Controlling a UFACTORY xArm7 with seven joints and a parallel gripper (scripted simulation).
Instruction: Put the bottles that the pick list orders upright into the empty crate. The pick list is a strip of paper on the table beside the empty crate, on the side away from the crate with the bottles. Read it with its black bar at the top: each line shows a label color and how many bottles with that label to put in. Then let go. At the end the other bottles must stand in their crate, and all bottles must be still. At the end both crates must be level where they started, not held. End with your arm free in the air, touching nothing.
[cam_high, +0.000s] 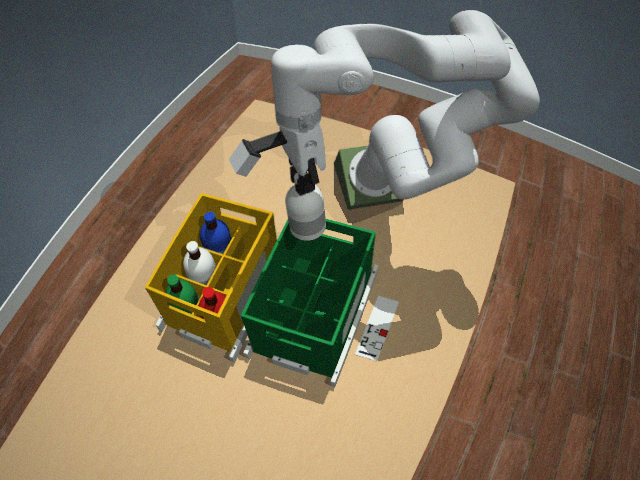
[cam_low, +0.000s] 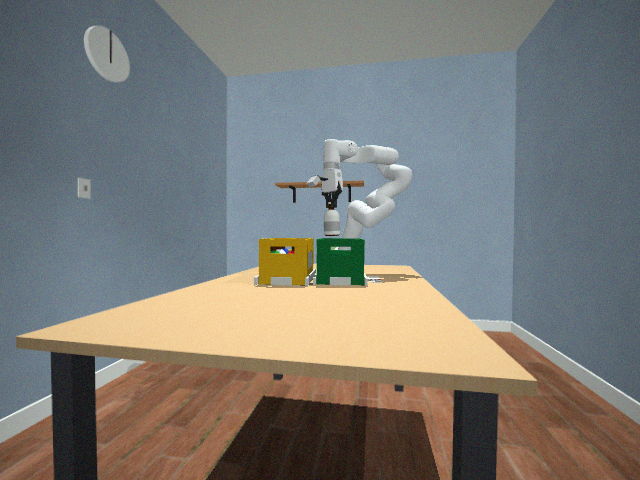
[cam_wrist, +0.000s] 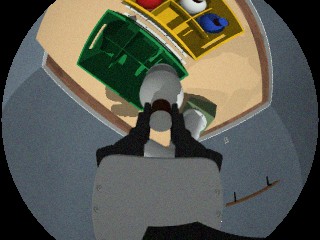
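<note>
Now: the green crate 25 cm below my hand, 7 cm to the left of it and 7 cm ahead of it. From my hand the other things lie so: red-labelled bottle 25 cm below, 23 cm ahead, 6 cm to the right; blue bottle 25 cm below, 20 cm to the right, 10 cm ahead; yellow crate 25 cm below, 16 cm ahead, 13 cm to the right.
</note>
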